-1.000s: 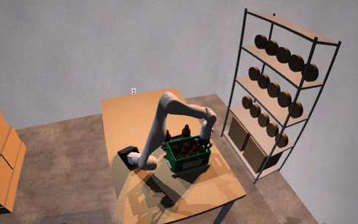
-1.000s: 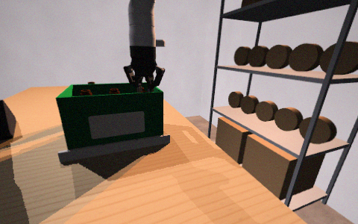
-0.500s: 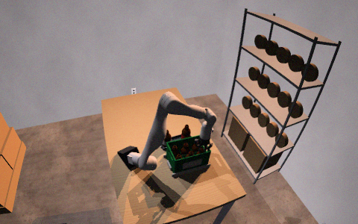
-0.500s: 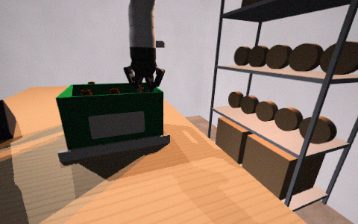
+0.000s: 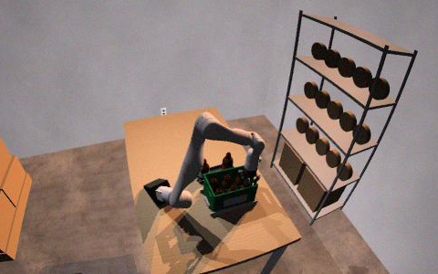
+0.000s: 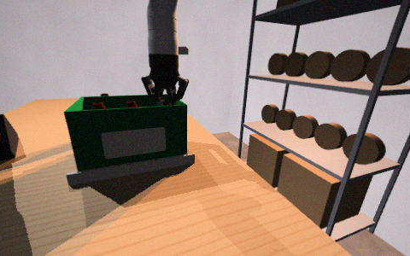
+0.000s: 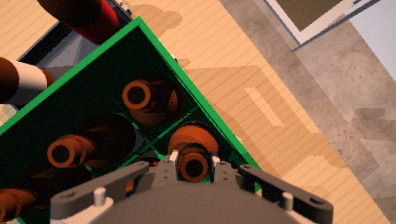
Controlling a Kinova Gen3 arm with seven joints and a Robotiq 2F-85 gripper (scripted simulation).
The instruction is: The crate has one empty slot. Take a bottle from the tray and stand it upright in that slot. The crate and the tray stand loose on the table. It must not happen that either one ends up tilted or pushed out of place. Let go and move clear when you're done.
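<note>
Now: the brown bottle 7 cm below my hand. The rest, counted from my hand: green crate: 8 cm below, 8 cm behind, 6 cm to the left; dark tray: 29 cm to the left, 15 cm below, 4 cm behind.
</note>
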